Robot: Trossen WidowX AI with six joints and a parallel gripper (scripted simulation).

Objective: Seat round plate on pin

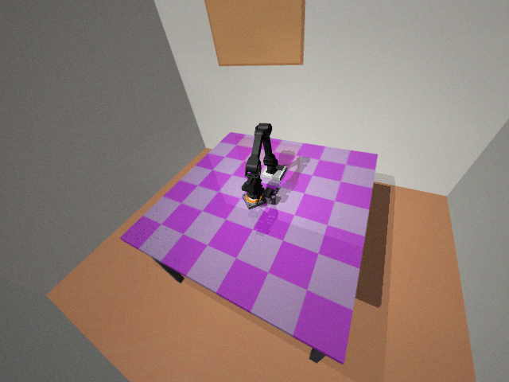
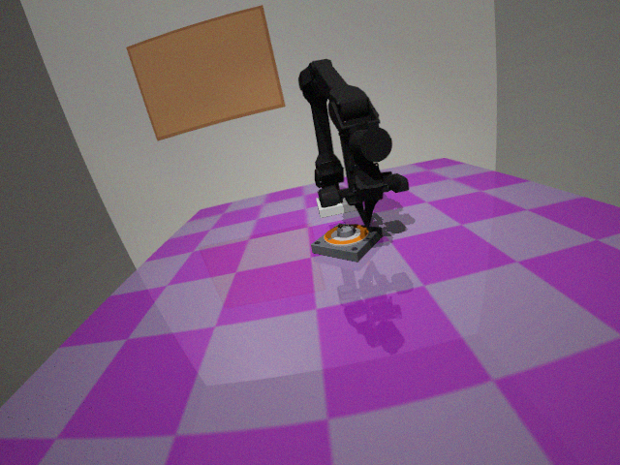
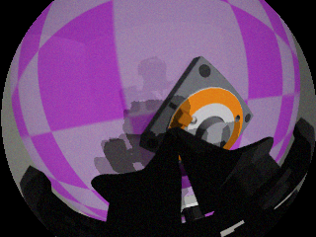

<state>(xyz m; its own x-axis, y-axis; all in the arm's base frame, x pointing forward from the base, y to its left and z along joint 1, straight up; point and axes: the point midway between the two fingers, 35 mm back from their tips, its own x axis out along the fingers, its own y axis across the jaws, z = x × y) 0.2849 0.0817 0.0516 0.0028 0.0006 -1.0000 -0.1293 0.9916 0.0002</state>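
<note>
Now: the dark square base 10 mm behind my gripper tip, 50 mm to the right of it and 20 mm below it.
</note>
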